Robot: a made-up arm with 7 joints. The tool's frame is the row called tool.
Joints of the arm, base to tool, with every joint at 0 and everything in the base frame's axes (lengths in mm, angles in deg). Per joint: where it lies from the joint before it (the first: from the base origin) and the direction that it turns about. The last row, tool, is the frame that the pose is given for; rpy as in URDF.
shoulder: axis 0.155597 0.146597 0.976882 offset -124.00 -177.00 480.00
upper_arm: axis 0 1 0 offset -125.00 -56.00 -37.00
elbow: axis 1 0 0 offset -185.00 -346.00 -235.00
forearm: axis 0 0 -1 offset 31.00 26.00 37.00
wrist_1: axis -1 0 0 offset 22.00 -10.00 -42.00
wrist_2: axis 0 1 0 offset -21.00 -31.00 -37.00
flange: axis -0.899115 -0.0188 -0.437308 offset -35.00 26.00 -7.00
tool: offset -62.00 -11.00 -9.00 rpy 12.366 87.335 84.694
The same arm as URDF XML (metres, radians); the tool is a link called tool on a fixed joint. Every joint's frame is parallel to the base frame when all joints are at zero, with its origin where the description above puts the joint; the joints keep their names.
<robot name="arm">
  <joint name="tool_joint" type="fixed">
    <parent link="link7"/>
    <child link="tool"/>
    <origin xyz="-0.062 -0.011 -0.009" rpy="0.2158 1.5243 1.4782"/>
  </joint>
  <joint name="flange" type="continuous">
    <parent link="link6"/>
    <child link="link7"/>
    <origin xyz="-0.035 0.026 -0.007"/>
    <axis xyz="-0.899115 -0.0188 -0.437308"/>
  </joint>
  <joint name="wrist_2" type="continuous">
    <parent link="link5"/>
    <child link="link6"/>
    <origin xyz="-0.021 -0.031 -0.037"/>
    <axis xyz="0 1 0"/>
  </joint>
  <joint name="wrist_1" type="continuous">
    <parent link="link4"/>
    <child link="link5"/>
    <origin xyz="0.022 -0.01 -0.042"/>
    <axis xyz="-1 0 0"/>
  </joint>
  <joint name="forearm" type="continuous">
    <parent link="link3"/>
    <child link="link4"/>
    <origin xyz="0.031 0.026 0.037"/>
    <axis xyz="0 0 -1"/>
  </joint>
  <joint name="elbow" type="continuous">
    <parent link="link2"/>
    <child link="link3"/>
    <origin xyz="-0.185 -0.346 -0.235"/>
    <axis xyz="1 0 0"/>
  </joint>
  <joint name="upper_arm" type="continuous">
    <parent link="link1"/>
    <child link="link2"/>
    <origin xyz="-0.125 -0.056 -0.037"/>
    <axis xyz="0 1 0"/>
  </joint>
  <joint name="shoulder" type="continuous">
    <parent link="base"/>
    <child link="link1"/>
    <origin xyz="-0.124 -0.177 0.48"/>
    <axis xyz="0.155597 0.146597 0.976882"/>
  </joint>
  <link name="base"/>
  <link name="link1"/>
  <link name="link2"/>
  <link name="link3"/>
  <link name="link4"/>
  <link name="link5"/>
  <link name="link6"/>
  <link name="link7"/>
  <link name="tool"/>
</robot>

